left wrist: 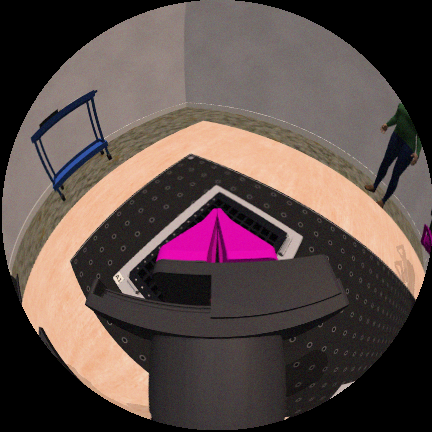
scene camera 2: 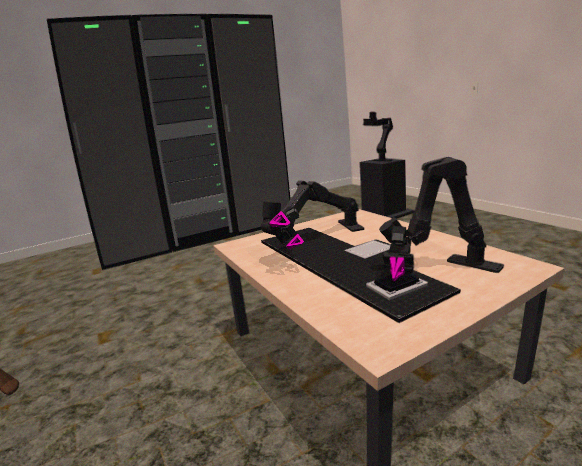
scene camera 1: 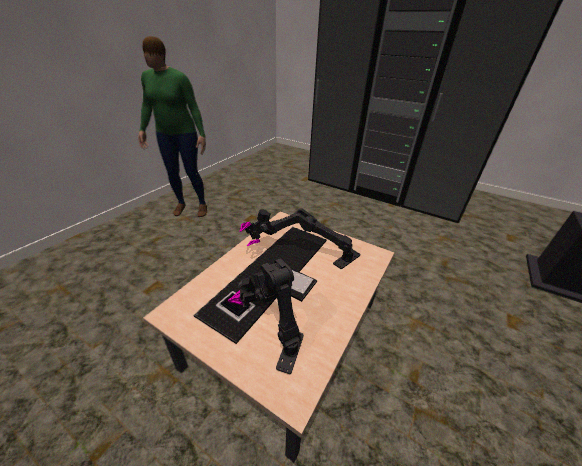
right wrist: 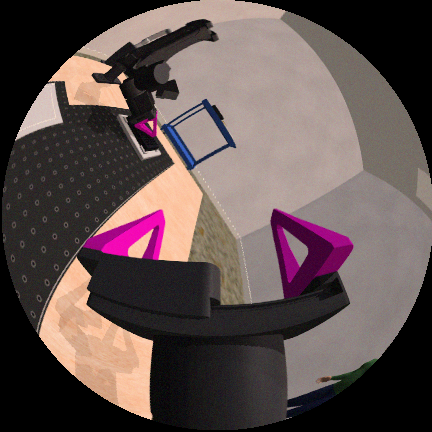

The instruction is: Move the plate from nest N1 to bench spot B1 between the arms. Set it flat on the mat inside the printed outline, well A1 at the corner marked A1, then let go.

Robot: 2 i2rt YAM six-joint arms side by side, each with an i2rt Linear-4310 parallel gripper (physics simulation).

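Places are measured from the left arm's base along level axes (x ahead, y up, z right), in metres.
Where they show: left gripper, between the fingertips: (left wrist: 216, 214) (scene camera 2: 393, 279) (scene camera 1: 228, 301) (right wrist: 153, 135); right gripper, between the fingertips: (scene camera 2: 296, 233) (scene camera 1: 243, 238) (right wrist: 217, 214); left arm's base, origin of its link: (scene camera 2: 474, 264) (scene camera 1: 290, 351) (right wrist: 106, 79); right arm's base, origin of its link: (scene camera 2: 350, 225) (scene camera 1: 346, 259).
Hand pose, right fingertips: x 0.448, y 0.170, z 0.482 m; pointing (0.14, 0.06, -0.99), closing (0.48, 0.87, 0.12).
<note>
Each offset is from my right fingertips to the top centre of the thing. "spot": to the spot under its first point. Level surfaces: height alone.
The black plate {dz -0.349, dx -0.110, dy -0.131 m} (scene camera 1: 234, 306) (scene camera 2: 396, 287) (left wrist: 254, 222) lies in the light grey nest (scene camera 2: 389, 295) (left wrist: 165, 235). A label A1 {spot: dz -0.422, dx -0.166, dy -0.145 m} (left wrist: 118, 278) shows at the nest's left corner in the left wrist view. My left gripper (scene camera 1: 232, 300) (scene camera 2: 395, 278) (left wrist: 216, 214) points down over the plate, its fingertips together with nothing between them; contact with the plate cannot be told. My right gripper (scene camera 1: 245, 236) (right wrist: 217, 214) is open and empty, above the table's far end in scene camera 1. The pale mat {dy -0.156 m} (scene camera 1: 302, 283) (scene camera 2: 370, 248) (right wrist: 42, 110) lies between the arms, with a thin outline.
A black perforated board {dy -0.157 m} (scene camera 1: 295, 245) (scene camera 2: 325, 255) (left wrist: 190, 175) runs under the nest and beside the pale mat. Both arms stand on the wooden table {dy -0.170 m} (scene camera 1: 210, 280) (scene camera 2: 310, 295). A person (scene camera 1: 167, 100) stands beyond it. A blue cart (left wrist: 80, 162) (right wrist: 179, 146) stands by the wall.
</note>
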